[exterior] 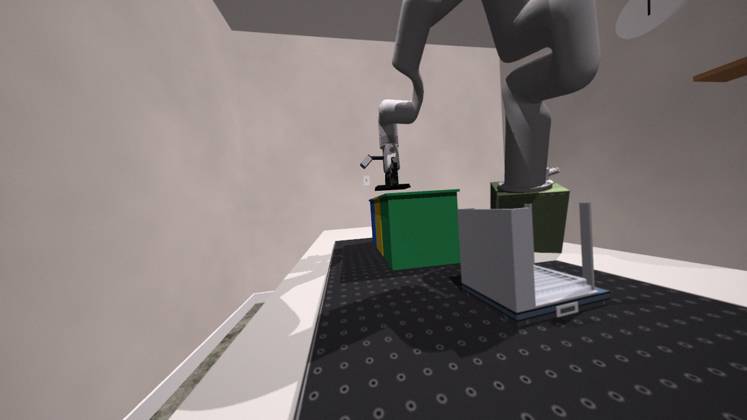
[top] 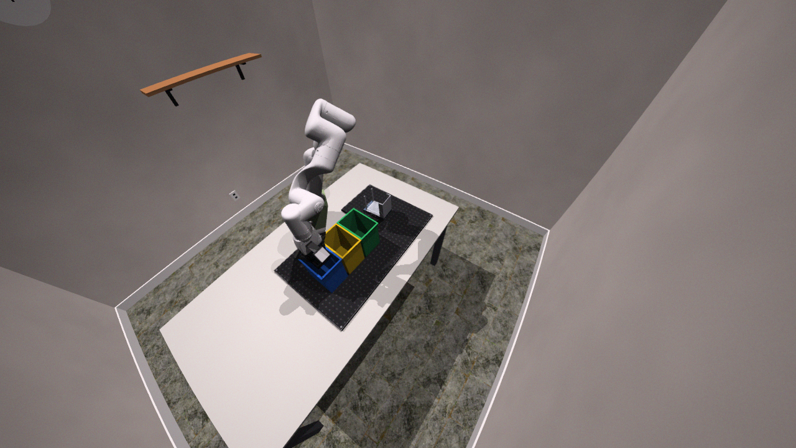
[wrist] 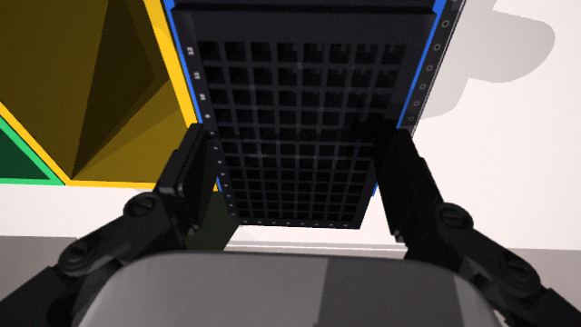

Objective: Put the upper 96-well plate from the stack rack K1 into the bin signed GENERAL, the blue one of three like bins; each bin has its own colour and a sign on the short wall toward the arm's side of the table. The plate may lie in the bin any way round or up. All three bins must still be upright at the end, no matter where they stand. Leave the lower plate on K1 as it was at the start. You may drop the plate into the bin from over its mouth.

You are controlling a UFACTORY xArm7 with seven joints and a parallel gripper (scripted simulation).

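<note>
The blue bin lies 140 mm below my hand. Also, from my hand: yellow bin (130 mm to the left, 140 mm below); then green bin (10 mm behind, 260 mm to the left, 140 mm below); then black 96-well plate (10 mm below).
</note>
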